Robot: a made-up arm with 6 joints. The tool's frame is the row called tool. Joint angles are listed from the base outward. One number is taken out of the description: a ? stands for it. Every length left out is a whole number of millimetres.
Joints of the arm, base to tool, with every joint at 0 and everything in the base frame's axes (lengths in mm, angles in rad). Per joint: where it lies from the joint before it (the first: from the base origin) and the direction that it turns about. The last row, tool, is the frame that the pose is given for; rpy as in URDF.
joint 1: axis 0 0 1 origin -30 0 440
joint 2: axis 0 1 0 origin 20 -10 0
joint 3: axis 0 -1 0 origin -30 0 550
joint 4: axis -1 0 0 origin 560 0 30
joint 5: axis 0 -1 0 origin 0 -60 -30
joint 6: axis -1 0 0 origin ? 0 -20
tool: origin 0 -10 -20 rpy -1.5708 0 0
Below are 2 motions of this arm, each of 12 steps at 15 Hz.
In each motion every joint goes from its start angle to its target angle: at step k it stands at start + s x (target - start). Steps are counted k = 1, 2, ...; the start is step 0. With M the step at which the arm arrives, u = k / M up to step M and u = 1 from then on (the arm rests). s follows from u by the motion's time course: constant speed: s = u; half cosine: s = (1 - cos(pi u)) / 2; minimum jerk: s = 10 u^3 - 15 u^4 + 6 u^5.
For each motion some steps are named. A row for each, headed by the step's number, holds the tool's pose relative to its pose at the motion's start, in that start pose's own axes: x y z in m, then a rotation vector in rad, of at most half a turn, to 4 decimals.
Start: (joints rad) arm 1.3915 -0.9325 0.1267 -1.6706 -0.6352 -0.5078
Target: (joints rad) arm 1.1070 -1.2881 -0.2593 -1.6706 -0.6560 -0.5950
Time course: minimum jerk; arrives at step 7
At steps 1, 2, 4, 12:
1: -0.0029 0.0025 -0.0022 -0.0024 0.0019 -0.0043
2: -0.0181 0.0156 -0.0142 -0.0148 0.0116 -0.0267
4: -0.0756 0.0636 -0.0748 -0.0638 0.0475 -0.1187
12: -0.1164 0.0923 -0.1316 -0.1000 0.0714 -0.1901

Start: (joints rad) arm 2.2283 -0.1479 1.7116 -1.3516 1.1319 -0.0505
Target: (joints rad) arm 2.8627 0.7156 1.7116 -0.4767 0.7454 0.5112
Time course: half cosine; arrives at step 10
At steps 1, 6, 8, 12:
1: -0.0021 -0.0026 -0.0253 -0.0360 0.0038 0.0100
6: -0.3360 -0.1124 -0.5456 -0.8459 0.0774 0.5390
8: -0.5778 -0.1706 -0.6329 -1.0563 0.0302 0.8724
12: -0.6777 -0.1946 -0.6436 -1.1122 -0.0093 1.0108

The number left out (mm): 50
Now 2 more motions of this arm.
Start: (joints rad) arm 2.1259 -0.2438 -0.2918 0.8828 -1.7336 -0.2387
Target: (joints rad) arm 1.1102 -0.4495 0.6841 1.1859 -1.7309 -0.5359
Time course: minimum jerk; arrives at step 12
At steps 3, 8, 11, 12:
3: -0.0048 0.0165 -0.0750 0.1951 0.0075 0.0042
8: -0.1576 0.3721 -0.3841 1.4670 0.4013 0.0319
11: -0.2637 0.4933 -0.3653 1.8068 0.6362 0.0129
12: -0.2667 0.4960 -0.3641 1.8148 0.6427 0.0120

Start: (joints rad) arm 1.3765 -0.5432 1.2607 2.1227 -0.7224 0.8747
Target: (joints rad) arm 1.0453 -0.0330 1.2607 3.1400 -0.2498 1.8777
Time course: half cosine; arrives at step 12
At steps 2, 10, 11, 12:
2: -0.0143 -0.0390 -0.0155 -0.1523 0.0668 -0.0031
10: -0.2481 -0.5739 0.0626 -2.1041 1.0030 0.2123
11: -0.2611 -0.6004 0.0837 -2.2103 1.0661 0.2430
12: -0.2654 -0.6092 0.0913 -2.2461 1.0880 0.2540

